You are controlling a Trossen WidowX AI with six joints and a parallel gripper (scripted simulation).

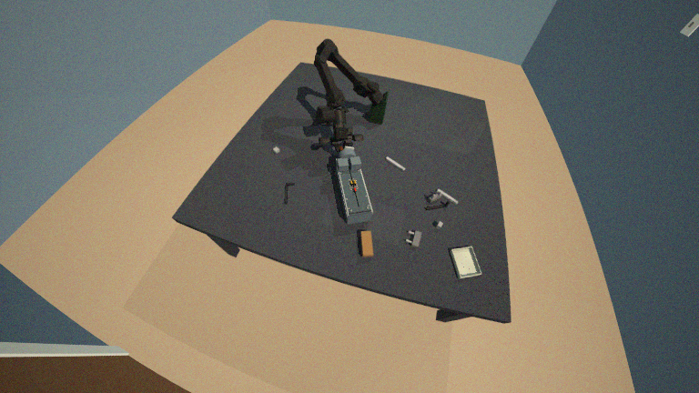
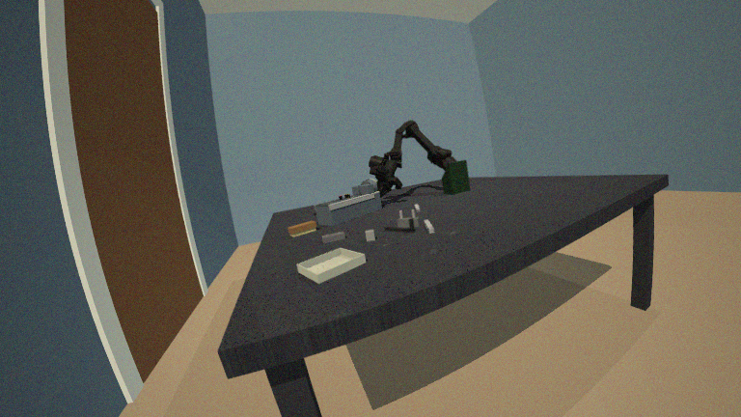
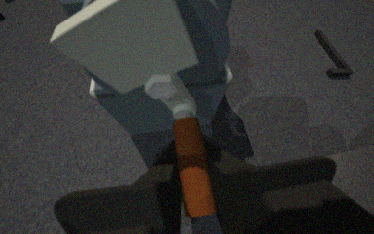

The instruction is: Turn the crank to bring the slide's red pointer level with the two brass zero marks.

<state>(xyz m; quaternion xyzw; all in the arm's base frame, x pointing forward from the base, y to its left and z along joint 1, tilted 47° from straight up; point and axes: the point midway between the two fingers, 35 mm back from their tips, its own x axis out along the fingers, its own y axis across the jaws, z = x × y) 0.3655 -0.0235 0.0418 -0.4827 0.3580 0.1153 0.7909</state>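
My gripper tip is 40 mm below the crank. From my gripper tip the other things lie so: orange crank handle (20 mm behind, 10 mm to the right, 30 mm above); then red pointer (160 mm ahead, 120 mm to the left, 50 mm above); then orange block (310 mm ahead, 230 mm to the left, 20 mm below).
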